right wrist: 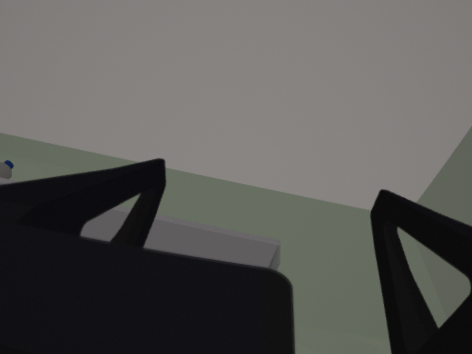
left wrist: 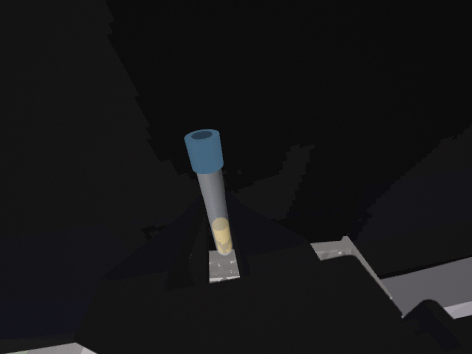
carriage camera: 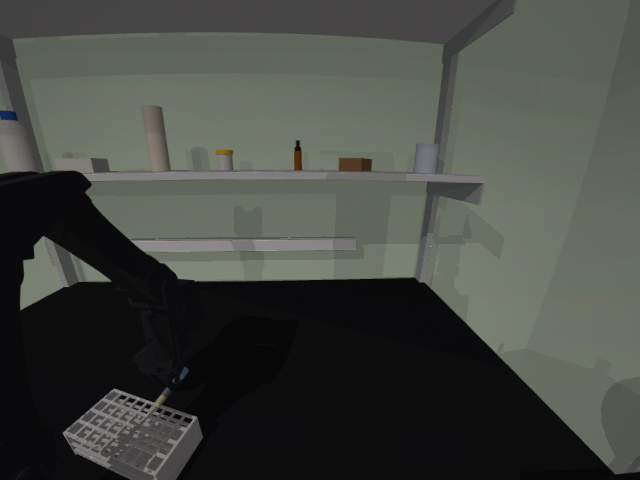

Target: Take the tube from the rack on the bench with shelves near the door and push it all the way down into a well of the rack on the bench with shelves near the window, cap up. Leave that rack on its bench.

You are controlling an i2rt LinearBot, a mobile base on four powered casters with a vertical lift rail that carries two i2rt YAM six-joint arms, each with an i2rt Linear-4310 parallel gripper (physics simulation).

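Places are measured from the left arm's base along level axes (x up, y left, z back), in centimetres.
Pixels of known places: left gripper, between the fingertips: [left wrist: 215, 200] [carriage camera: 171, 388]; right gripper, between the fingertips: [right wrist: 270, 186].
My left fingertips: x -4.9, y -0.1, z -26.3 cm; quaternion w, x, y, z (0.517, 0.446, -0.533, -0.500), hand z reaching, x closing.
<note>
Ahead of a thing's pixels: the offset from my left fingertips to its middle. "pt": to the spot under its first point. Level surfaces: height alone.
A tube @[dx +0.2, dy +0.0, dz +0.6 cm] [carriage camera: 164, 396] [left wrist: 214, 197] with a blue cap and yellow contents stands tilted, cap up, at the far edge of a white wire-like rack @[pt dx +2.3, dy -11.4, dz +10.7 cm] [carriage camera: 192, 438]. In the carriage view its lower end is at the rack's far row; whether it is inside a well I cannot tell. My left gripper [carriage camera: 174, 382] [left wrist: 215, 200] is shut on the tube, below the cap. Part of the rack also shows between and beside the fingers in the left wrist view. My right gripper [right wrist: 270, 186] is open and empty, pointing up at the ceiling and wall.
The rack stands on a black bench top @[dx -0.6 cm] [carriage camera: 361, 392]. Above the bench's back runs a shelf [carriage camera: 258, 176] with a beige cylinder @[pt dx +53.9, dy +15.6, dz -32.0 cm] [carriage camera: 156, 139], a yellow-lidded jar @[pt dx +47.7, dy -2.0, dz -36.6 cm] [carriage camera: 224, 161], a brown bottle @[pt dx +48.5, dy -23.5, dz -42.3 cm] [carriage camera: 297, 159], a brown box @[pt dx +47.1, dy -41.4, dz -40.1 cm] [carriage camera: 354, 164] and a pale cylinder @[pt dx +49.5, dy -64.1, dz -41.8 cm] [carriage camera: 426, 158]. A lower rail [carriage camera: 258, 244] is on the wall.
</note>
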